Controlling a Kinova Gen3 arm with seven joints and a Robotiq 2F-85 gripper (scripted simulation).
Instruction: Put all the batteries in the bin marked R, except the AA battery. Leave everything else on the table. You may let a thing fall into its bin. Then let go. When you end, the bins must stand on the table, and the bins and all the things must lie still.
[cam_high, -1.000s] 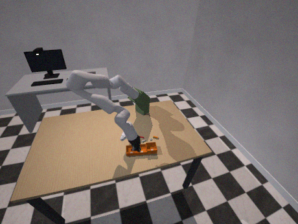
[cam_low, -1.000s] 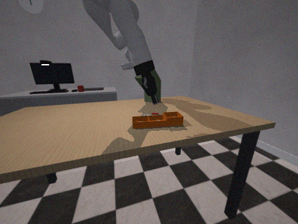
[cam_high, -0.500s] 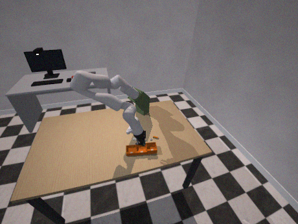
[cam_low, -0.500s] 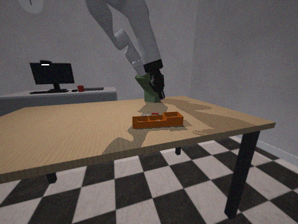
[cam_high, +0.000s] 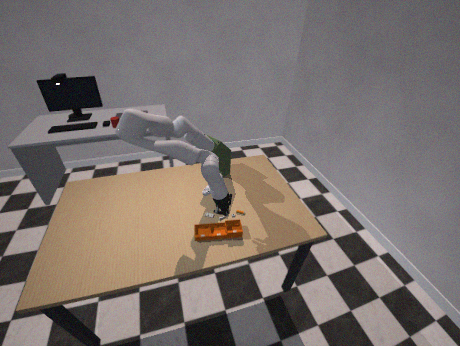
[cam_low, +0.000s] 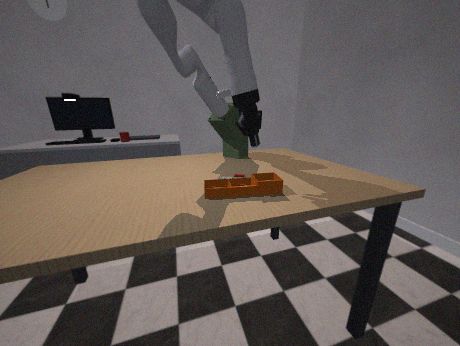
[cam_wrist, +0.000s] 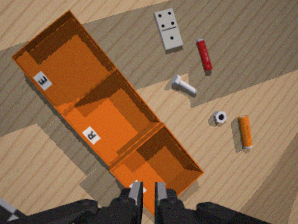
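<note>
The orange bin row lies 20 mm behind my hand, 30 mm to the right of it and 150 mm below it. Round my hand: grey hex nut 110 mm behind, 90 mm to the left, 170 mm below; then thin red battery 160 mm behind, 20 mm to the left, 170 mm below; then grey bolt 110 mm behind, 20 mm to the left, 170 mm below.
</note>
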